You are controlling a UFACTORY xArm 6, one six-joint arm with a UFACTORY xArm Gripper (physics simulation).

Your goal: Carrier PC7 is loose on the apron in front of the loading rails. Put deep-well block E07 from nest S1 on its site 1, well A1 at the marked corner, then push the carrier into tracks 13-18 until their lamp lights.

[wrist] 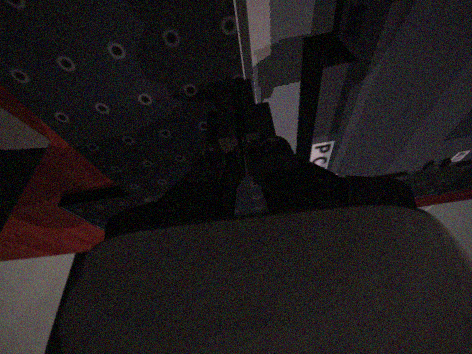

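My gripper (238, 105) is shut and empty, its dark fingertips together near the upper middle of the wrist view. The carrier PC7 (380, 115) is the large grey body at the right, just beside the fingers; its white label (321, 153) is partly cut off by the right finger, with "PC" showing. Whether the fingertips touch the carrier cannot be told. The deep-well block E07, the track numbers and the lamp cannot be made out.
A dark board with rows of ringed holes (90, 85) fills the upper left. A pale strip (244, 50) runs between it and the carrier. A red surface (47, 200) lies at the left, with a grey object (20, 131) over it. The picture is dark and grainy.
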